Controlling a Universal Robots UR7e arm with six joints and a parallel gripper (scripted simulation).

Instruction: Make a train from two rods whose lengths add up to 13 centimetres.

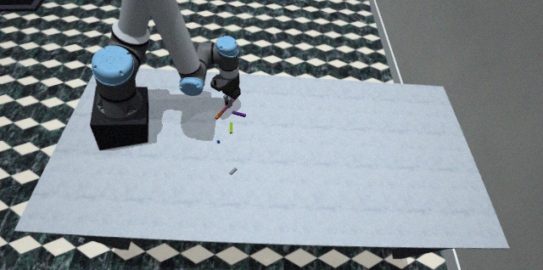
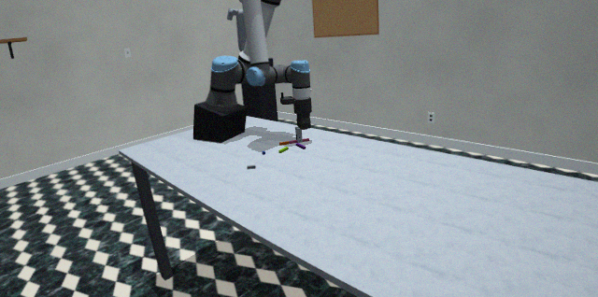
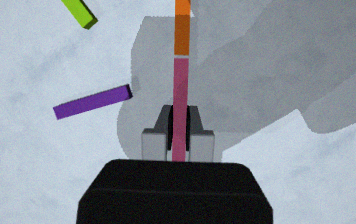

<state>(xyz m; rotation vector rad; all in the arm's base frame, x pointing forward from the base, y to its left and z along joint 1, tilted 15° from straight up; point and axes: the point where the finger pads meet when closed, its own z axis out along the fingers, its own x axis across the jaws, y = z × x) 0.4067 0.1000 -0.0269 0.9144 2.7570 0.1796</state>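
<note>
The pink rod is 1 cm below my hand. The rest, counted from my hand: orange rod (5 cm to the right, 4 cm behind, 1 cm below); purple rod (5 cm to the right, 5 cm ahead, 1 cm below); lime rod (12 cm to the right, 1 cm below, 1 cm ahead).
</note>
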